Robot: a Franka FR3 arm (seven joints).
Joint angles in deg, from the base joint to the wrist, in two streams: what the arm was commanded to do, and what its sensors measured. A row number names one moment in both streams.
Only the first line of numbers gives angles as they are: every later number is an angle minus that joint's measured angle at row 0.
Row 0, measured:
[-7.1 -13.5 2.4 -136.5 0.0 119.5 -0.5]
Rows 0 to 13, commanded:
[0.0 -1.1 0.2 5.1 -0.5 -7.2 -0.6]
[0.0 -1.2 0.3 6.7 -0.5 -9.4 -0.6]
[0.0 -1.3 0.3 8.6 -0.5 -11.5 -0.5]
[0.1 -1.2 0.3 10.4 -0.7 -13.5 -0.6]
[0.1 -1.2 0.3 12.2 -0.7 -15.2 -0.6]
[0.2 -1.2 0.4 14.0 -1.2 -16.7 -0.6]
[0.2 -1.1 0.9 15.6 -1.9 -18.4 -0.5]
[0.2 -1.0 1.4 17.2 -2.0 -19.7 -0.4]
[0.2 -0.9 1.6 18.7 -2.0 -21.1 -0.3]
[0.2 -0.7 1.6 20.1 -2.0 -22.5 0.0]
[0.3 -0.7 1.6 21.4 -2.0 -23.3 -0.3]
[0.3 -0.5 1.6 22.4 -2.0 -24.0 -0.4]
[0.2 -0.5 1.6 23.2 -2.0 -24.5 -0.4]
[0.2 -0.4 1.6 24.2 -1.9 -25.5 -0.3]
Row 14, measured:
[0.1 -1.4 1.6 20.4 -1.2 -22.0 -0.2]
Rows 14 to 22, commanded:
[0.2 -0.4 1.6 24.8 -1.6 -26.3 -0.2]
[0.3 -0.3 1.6 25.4 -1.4 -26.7 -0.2]
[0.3 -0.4 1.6 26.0 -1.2 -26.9 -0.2]
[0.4 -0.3 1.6 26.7 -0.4 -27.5 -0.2]
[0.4 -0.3 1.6 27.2 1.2 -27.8 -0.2]
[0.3 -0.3 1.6 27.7 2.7 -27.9 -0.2]
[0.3 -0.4 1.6 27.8 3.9 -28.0 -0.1]
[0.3 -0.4 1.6 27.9 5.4 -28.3 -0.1]
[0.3 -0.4 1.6 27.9 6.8 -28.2 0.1]
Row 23, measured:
[0.1 -1.3 1.6 25.9 2.8 -26.3 -0.2]
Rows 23 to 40, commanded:
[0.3 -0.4 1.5 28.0 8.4 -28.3 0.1]
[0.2 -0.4 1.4 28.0 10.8 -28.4 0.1]
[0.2 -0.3 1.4 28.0 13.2 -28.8 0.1]
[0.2 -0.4 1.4 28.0 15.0 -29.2 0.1]
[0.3 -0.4 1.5 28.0 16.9 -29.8 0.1]
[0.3 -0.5 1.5 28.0 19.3 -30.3 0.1]
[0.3 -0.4 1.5 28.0 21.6 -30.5 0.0]
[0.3 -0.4 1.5 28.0 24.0 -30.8 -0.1]
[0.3 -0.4 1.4 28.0 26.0 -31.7 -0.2]
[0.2 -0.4 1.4 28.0 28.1 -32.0 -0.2]
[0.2 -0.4 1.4 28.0 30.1 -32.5 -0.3]
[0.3 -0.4 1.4 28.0 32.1 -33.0 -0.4]
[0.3 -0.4 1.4 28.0 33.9 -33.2 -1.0]
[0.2 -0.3 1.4 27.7 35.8 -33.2 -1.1]
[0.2 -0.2 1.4 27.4 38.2 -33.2 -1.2]
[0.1 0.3 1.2 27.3 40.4 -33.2 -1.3]
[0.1 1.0 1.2 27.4 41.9 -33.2 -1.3]
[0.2 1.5 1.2 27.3 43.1 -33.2 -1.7]
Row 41, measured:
[0.1 -0.6 1.6 26.6 38.5 -32.0 -0.3]
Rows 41 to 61, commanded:
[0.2 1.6 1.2 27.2 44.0 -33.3 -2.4]
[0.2 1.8 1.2 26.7 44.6 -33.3 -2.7]
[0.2 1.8 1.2 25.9 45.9 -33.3 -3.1]
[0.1 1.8 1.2 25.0 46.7 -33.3 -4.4]
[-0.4 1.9 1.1 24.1 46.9 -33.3 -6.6]
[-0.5 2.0 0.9 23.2 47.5 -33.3 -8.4]
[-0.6 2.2 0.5 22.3 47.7 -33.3 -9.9]
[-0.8 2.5 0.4 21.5 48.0 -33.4 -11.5]
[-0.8 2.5 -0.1 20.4 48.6 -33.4 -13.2]
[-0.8 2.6 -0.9 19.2 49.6 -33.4 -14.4]
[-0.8 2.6 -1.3 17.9 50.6 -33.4 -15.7]
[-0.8 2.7 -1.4 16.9 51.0 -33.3 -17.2]
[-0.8 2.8 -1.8 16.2 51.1 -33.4 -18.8]
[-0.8 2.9 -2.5 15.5 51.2 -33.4 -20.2]
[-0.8 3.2 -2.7 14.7 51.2 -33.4 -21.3]
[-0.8 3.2 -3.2 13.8 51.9 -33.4 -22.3]
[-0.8 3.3 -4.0 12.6 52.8 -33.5 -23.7]
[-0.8 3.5 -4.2 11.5 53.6 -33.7 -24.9]
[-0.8 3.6 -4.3 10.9 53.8 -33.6 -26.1]
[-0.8 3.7 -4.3 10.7 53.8 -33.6 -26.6]
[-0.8 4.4 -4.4 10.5 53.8 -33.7 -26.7]
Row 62, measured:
[-0.1 4.0 -4.2 12.3 51.9 -32.7 -24.2]
